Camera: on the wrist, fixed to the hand. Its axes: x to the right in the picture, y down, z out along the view.
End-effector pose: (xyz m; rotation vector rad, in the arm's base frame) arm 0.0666 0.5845 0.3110 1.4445 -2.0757 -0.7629
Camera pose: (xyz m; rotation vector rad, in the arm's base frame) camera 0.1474 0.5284 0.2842 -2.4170 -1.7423 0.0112
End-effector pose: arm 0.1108 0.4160 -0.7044 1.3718 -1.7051 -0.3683
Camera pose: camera 0.2010 0.3759 -0.7298 2.2231 2.0995 -0.6043
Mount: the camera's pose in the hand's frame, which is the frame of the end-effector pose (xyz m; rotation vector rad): 0.0253 -0.0883 -0.0443 -0.2369 -0.9436 2.9148
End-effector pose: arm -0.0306 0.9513 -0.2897 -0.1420 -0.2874 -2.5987
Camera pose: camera -0.0992 1.0033 -0.3444 -0.8676 0.0844 0.4586
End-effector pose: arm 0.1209 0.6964 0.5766 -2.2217 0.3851 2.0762
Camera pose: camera 0.1859 0.7684 0.5450 -0.6770 -1.4203 -0.6601
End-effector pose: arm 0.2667 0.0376 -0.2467 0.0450 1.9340 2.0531
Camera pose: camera 0.2505 0.0040 -0.3416 -2.0868 0.2357 -0.5481
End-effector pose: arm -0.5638 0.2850 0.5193 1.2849 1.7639 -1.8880
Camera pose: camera -0.6218 0.3547 0.5660 0.8054 -0.8182 0.0209
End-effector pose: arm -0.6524 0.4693 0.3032 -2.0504 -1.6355 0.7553
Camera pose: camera -0.6863 0.5148 0.3879 1.2503 -1.4433 -0.9337
